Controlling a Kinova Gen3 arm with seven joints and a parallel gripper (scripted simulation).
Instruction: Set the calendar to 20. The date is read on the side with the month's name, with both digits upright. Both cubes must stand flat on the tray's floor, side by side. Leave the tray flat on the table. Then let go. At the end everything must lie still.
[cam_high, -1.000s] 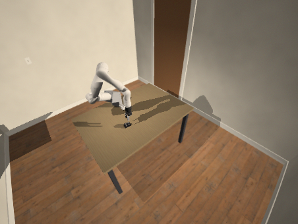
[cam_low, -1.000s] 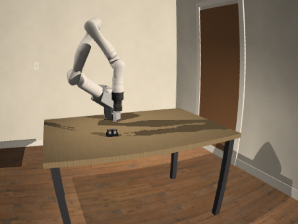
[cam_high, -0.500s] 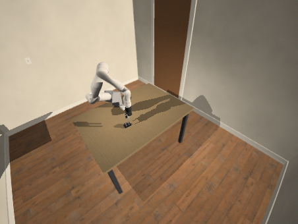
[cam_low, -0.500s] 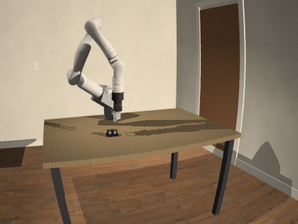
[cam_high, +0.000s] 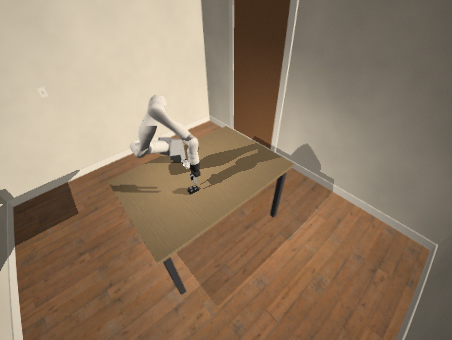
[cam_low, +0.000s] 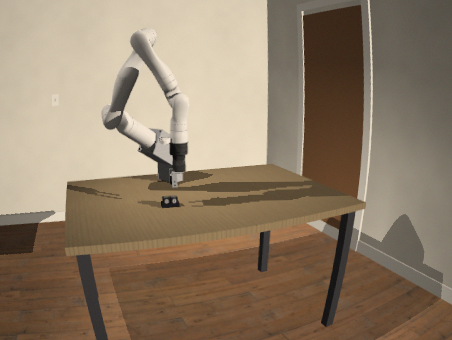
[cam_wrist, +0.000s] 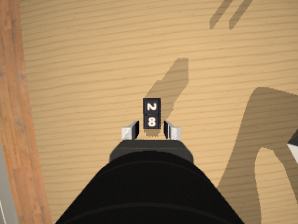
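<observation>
My gripper is now 80 mm above the dark cube. Also, from my hand: dark tray: 10 mm behind, 20 mm to the right, 100 mm below.
</observation>
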